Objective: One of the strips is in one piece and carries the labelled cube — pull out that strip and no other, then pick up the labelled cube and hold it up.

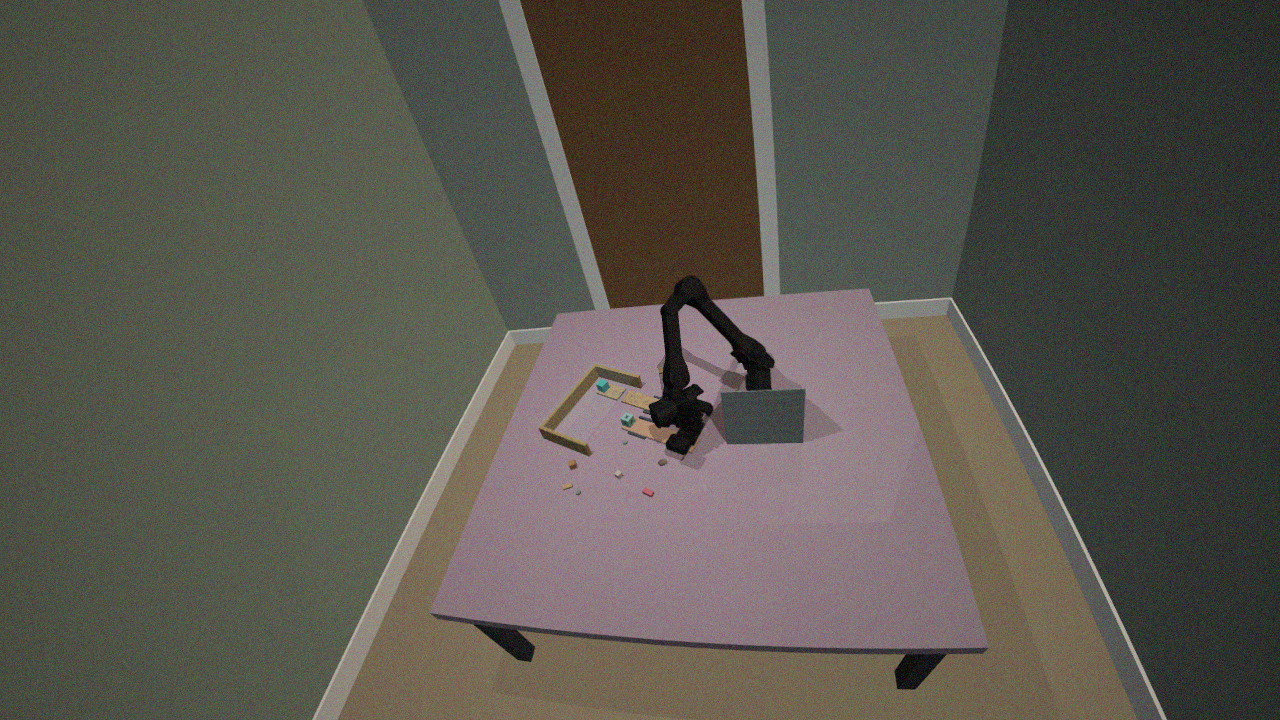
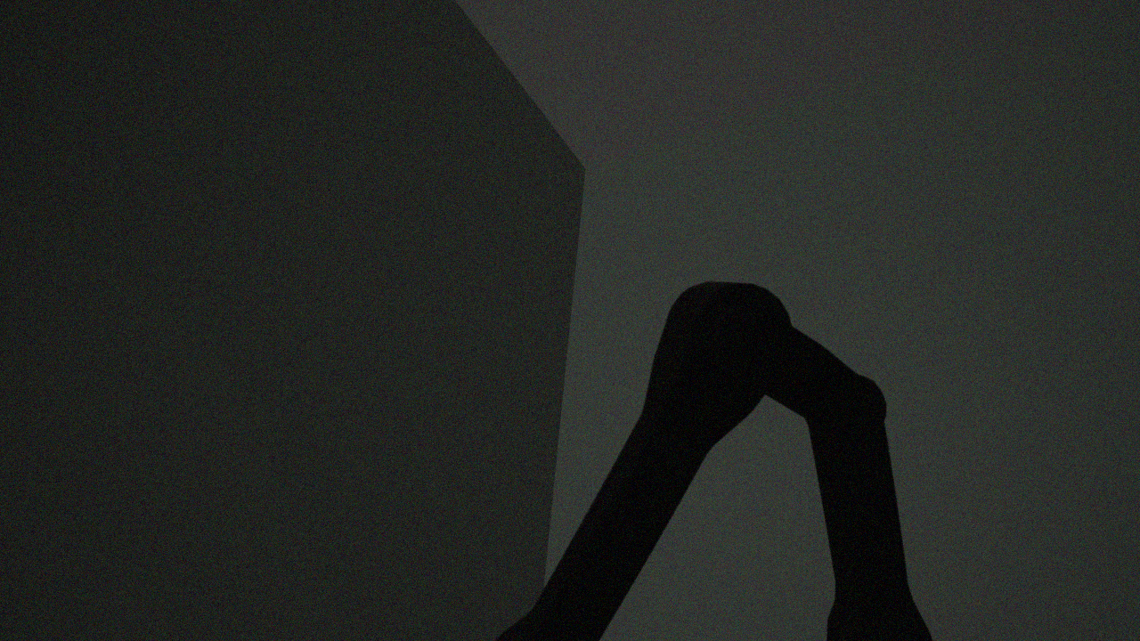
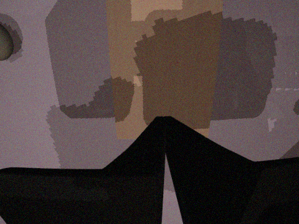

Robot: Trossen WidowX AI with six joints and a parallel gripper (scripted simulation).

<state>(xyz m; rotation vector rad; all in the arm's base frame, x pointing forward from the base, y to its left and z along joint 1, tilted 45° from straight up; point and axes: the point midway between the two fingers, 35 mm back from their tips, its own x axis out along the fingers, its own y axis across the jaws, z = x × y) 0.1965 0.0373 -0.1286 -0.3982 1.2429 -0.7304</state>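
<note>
My gripper tip is now 110 mm short of the strip and 30 mm to the left of it.
</note>
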